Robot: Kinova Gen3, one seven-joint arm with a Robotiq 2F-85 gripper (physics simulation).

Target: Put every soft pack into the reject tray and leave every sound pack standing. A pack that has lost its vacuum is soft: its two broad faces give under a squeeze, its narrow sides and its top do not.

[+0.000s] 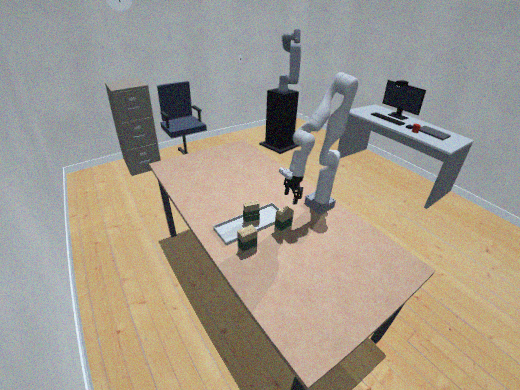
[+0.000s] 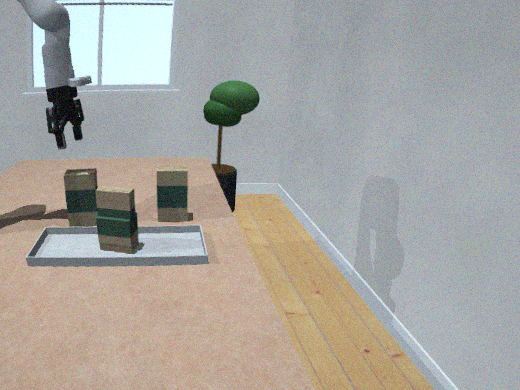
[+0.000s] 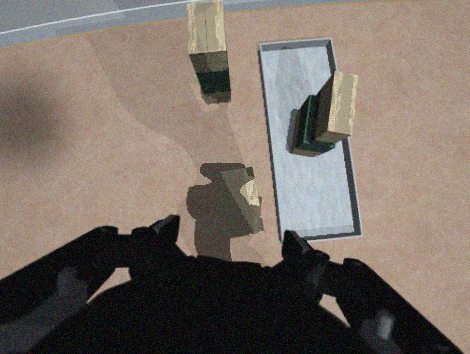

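Pixels of known places: gripper, fingertip midpoint: (image 1: 290,199) (image 2: 71,144) (image 3: 230,234); arm's base at its link origin: (image 1: 321,199).
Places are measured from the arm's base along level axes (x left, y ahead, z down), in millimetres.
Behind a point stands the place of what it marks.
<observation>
Three tan packs with dark green bands stand upright. One pack (image 1: 251,213) @[x -155, y 441, z -35 mm] (image 2: 116,225) @[x -195, y 427, z -16 mm] (image 3: 337,107) @[x -158, y 425, z -89 mm] stands inside the grey reject tray (image 1: 227,234) @[x -188, y 584, z 52 mm] (image 2: 170,260) @[x -265, y 532, z 43 mm] (image 3: 315,200) @[x -151, y 301, z 52 mm]. A second pack (image 1: 283,220) @[x 15, y 376, z -54 mm] (image 2: 81,200) @[x -33, y 342, z -18 mm] (image 3: 245,200) @[x -17, y 344, z -86 mm] stands on the table beside the tray, on the robot base's side, partly in the arm's shadow. A third pack (image 1: 247,241) @[x -7, y 603, z -41 mm] (image 2: 172,196) @[x -52, y 581, z -17 mm] (image 3: 210,60) @[x -21, y 545, z -70 mm] stands on the table near the long edge away from the base. My gripper (image 1: 292,197) @[x 3, y 324, z -156 mm] (image 2: 70,142) @[x 3, y 324, z -156 mm] (image 3: 230,234) @[x 3, y 324, z -156 mm] is open and empty, above the table and higher than the second pack, apart from it. No softness shows.
The wooden table (image 1: 340,280) @[x 402, y 399, z 55 mm] (image 2: 150,325) @[x -447, y 459, z 55 mm] (image 3: 125,175) @[x 207, y 450, z 55 mm] carries the packs and tray. The arm's base (image 1: 320,202) @[x 20, y 43, z -6 mm] stands at the table's far edge. A desk (image 1: 457,145), a chair (image 1: 182,125), a cabinet (image 1: 132,125) and a potted plant (image 2: 234,97) stand away from the table.
</observation>
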